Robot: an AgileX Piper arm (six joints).
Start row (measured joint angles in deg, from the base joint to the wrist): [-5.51 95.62 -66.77 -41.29 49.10 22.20]
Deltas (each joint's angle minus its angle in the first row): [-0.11 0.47 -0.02 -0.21 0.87 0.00]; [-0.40 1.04 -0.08 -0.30 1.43 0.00]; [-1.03 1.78 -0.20 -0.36 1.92 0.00]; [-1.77 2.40 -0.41 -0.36 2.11 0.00]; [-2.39 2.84 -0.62 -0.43 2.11 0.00]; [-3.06 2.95 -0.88 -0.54 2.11 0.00]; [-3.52 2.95 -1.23 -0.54 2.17 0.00]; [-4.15 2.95 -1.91 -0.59 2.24 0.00]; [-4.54 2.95 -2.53 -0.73 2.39 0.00]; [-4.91 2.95 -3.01 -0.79 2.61 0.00]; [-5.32 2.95 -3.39 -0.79 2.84 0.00]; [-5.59 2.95 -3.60 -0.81 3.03 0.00]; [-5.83 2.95 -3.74 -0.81 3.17 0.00]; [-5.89 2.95 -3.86 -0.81 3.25 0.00]
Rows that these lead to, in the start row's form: [-5.62 96.09 -66.79 -41.50 49.97 22.20]; [-5.91 96.66 -66.85 -41.59 50.53 22.20]; [-6.54 97.40 -66.97 -41.65 51.02 22.20]; [-7.28 98.02 -67.18 -41.65 51.21 22.20]; [-7.90 98.46 -67.39 -41.72 51.21 22.20]; [-8.57 98.57 -67.65 -41.83 51.21 22.20]; [-9.03 98.57 -68.00 -41.83 51.27 22.20]; [-9.66 98.57 -68.68 -41.88 51.34 22.20]; [-10.05 98.57 -69.30 -42.02 51.49 22.20]; [-10.42 98.57 -69.78 -42.08 51.71 22.20]; [-10.83 98.57 -70.16 -42.08 51.94 22.20]; [-11.10 98.57 -70.37 -42.10 52.13 22.20]; [-11.34 98.57 -70.51 -42.10 52.27 22.20]; [-11.40 98.57 -70.63 -42.10 52.35 22.20]
